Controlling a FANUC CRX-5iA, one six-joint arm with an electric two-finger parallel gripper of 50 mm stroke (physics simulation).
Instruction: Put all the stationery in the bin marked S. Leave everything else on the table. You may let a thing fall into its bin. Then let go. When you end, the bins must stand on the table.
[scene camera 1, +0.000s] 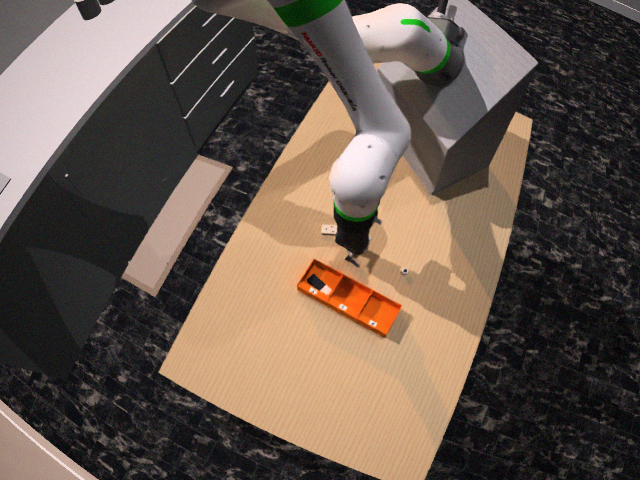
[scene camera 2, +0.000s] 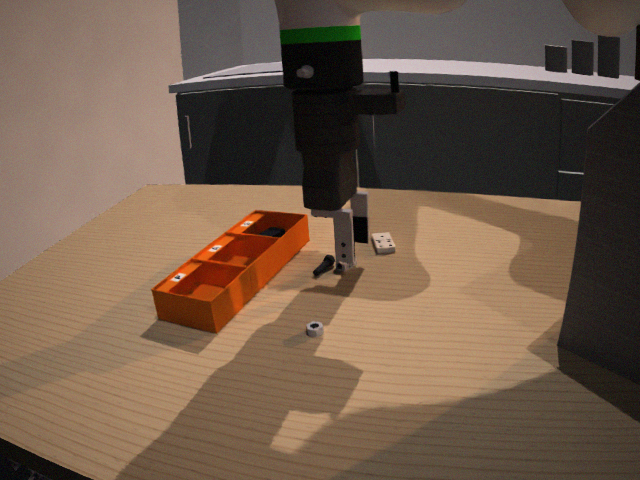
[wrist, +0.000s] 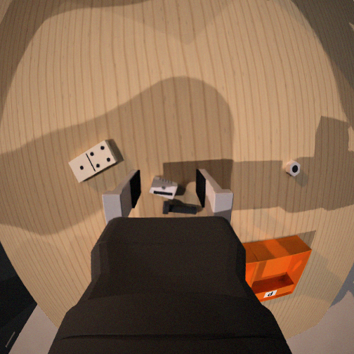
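Pixels of known places: gripper, fingertip midpoint: (scene camera 2: 353, 251); arm's base, origin of the base link: (scene camera 1: 438, 60).
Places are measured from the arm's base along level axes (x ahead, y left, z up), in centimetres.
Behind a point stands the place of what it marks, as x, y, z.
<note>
A small silver pencil sharpener (wrist: 164, 187) (scene camera 2: 340, 268) @(46.7, -7.3, -32.2) lies on the table, partly hidden by the near finger in scene camera 2. My gripper (wrist: 167, 180) (scene camera 2: 353, 253) @(45.0, -7.8, -29.9) is open, its fingers low on either side of the sharpener with gaps between. A black bolt (wrist: 182, 208) (scene camera 2: 324, 265) @(48.6, -7.0, -31.7) (scene camera 1: 353, 261) @(48.9, -6.9, -31.6) lies close beside the sharpener, towards the bins. An orange row of three bins (scene camera 2: 268, 270) @(54.9, -4.0, -31.1) (scene camera 1: 392, 321) @(61.0, 7.6, -31.8) stands upright on the table. A black-and-white eraser (scene camera 1: 317, 283) @(58.0, -13.4, -30.5) (scene camera 2: 272, 231) @(57.4, -14.5, -30.5) lies in the end compartment whose small label looks like S.
A white domino (scene camera 1: 328, 229) @(42.4, -16.1, -31.7) (scene camera 2: 383, 242) @(42.0, -14.6, -31.8) (wrist: 93, 160) lies on the table on one side of the gripper. A silver nut (scene camera 1: 404, 271) @(47.1, 6.6, -31.7) (scene camera 2: 314, 328) @(46.8, 7.3, -31.6) (wrist: 293, 168) lies on the other side. The grey robot pedestal (scene camera 1: 467, 155) @(14.5, 14.4, -18.1) (scene camera 2: 610, 248) @(18.5, 10.8, -20.3) stands on the table beyond them.
</note>
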